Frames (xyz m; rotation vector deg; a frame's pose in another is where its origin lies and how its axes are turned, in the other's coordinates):
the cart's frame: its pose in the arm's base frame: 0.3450 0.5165 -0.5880 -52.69 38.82 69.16
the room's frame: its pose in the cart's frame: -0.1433 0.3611 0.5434 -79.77 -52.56 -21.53
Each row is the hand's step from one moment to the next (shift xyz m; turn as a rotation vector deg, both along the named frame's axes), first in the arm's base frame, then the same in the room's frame.
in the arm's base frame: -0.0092 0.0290 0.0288 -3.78 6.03 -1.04
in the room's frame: 0.0227 -0.0348 0.0056 6.59 -0.41 2.85
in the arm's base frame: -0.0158 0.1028 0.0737 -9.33 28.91 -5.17
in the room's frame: 0.0844 -0.0955 0.0025 30.37 -1.71 4.96
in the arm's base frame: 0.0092 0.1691 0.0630 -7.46 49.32 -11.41
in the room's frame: 0.1470 -0.1000 -0.0320 51.17 -0.29 0.04
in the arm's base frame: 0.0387 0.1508 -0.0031 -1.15 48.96 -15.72
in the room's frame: 0.1403 -0.0311 -0.0600 50.89 4.06 -6.25
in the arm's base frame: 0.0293 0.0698 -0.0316 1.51 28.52 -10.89
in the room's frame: 0.0702 0.0151 -0.0397 29.73 4.07 -5.84
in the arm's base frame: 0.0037 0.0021 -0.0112 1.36 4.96 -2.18
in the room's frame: 0.0040 0.0105 -0.0042 5.08 1.00 -2.11
